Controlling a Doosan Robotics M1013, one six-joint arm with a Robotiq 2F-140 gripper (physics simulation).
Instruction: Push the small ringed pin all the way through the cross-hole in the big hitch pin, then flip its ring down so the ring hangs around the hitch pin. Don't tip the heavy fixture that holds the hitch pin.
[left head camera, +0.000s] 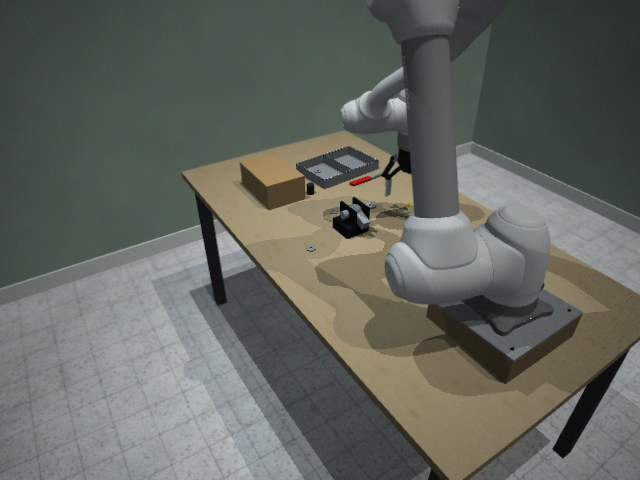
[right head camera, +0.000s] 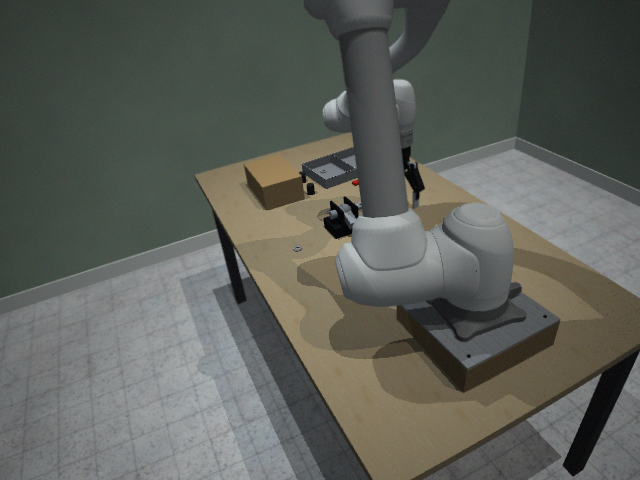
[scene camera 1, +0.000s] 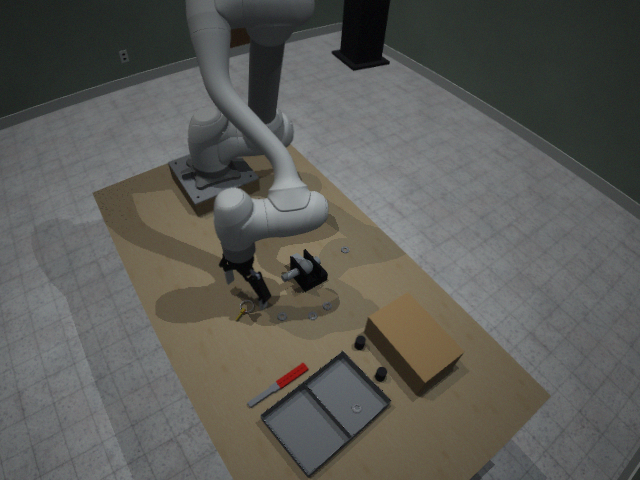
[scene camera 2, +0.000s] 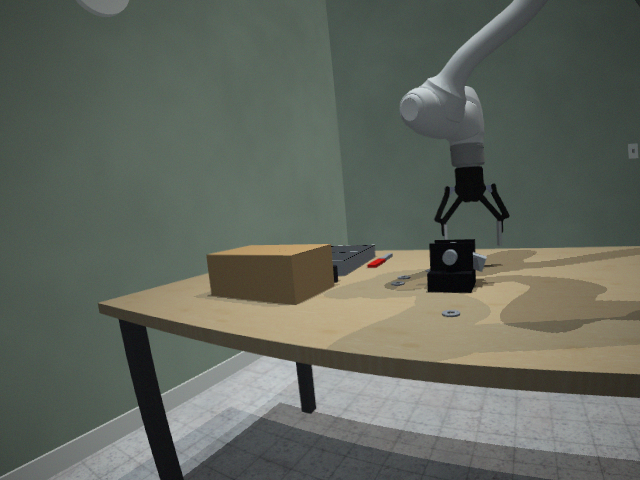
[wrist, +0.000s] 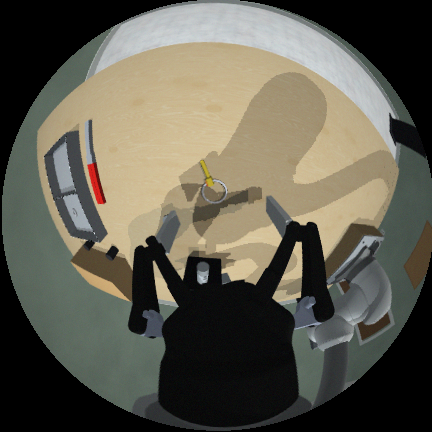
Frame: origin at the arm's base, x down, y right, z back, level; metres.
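Seen in the pictures: gripper, fingertip midpoint: (left head camera: 404, 201) (scene camera 1: 246, 294) (wrist: 220, 210); arm's base, link origin: (left head camera: 503, 304) (right head camera: 473, 308) (scene camera 1: 213, 169) (wrist: 356, 262).
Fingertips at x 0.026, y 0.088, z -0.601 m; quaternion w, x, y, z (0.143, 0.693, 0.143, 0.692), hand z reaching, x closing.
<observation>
Pixels of each thing's middle, then the offset from my fingertips to it. "pt": a spot on its surface instead.
- small ringed pin, body centre: (wrist: 210, 182) (scene camera 1: 243, 310) (left head camera: 405, 207) dx +0.045, dy +0.025, dz -0.023 m
- black fixture, surface spot: (scene camera 2: 451, 281) (left head camera: 340, 228) pt dx +0.029, dy -0.270, dz +0.018 m
- grey two-part tray, body centre: (scene camera 1: 326, 410) (scene camera 2: 331, 258) (wrist: 67, 193) (right head camera: 343, 165) (left head camera: 337, 166) dx +0.031, dy -0.056, dz -0.431 m
- red-handled tool, body centre: (wrist: 91, 163) (scene camera 1: 278, 385) (scene camera 2: 381, 260) (left head camera: 369, 177) dx +0.047, dy +0.030, dz -0.299 m
- brown box, body centre: (scene camera 2: 269, 270) (scene camera 1: 412, 342) (left head camera: 272, 180) (right head camera: 273, 181) (wrist: 103, 272) dx +0.002, dy -0.376, dz -0.375 m
The small ringed pin (left head camera: 406, 206) (scene camera 1: 240, 314) (wrist: 206, 172) has a yellow shank and a silver ring. It lies on the table, apart from the fixture. The grey hitch pin (left head camera: 345, 213) (scene camera 1: 291, 274) (scene camera 2: 450, 257) (wrist: 202, 272) lies across the black fixture (left head camera: 343, 227) (scene camera 1: 313, 282) (scene camera 2: 451, 281), which stands upright. Its cross-hole cannot be made out. My gripper (scene camera 1: 246, 290) (scene camera 2: 472, 234) (wrist: 220, 210) is open and empty. It points down above the table near the ringed pin, with the pin ahead of the fingertips in the wrist view.
A grey two-part tray (scene camera 1: 325, 411), a red-handled tool (scene camera 1: 292, 376) (wrist: 96, 183), two black cylinders (scene camera 1: 360, 342) (scene camera 1: 381, 374) and a brown box (scene camera 1: 413, 335) (scene camera 2: 268, 276) stand or lie beyond the pins. Several washers (scene camera 1: 281, 316) (scene camera 1: 345, 250) lie around the fixture.
</observation>
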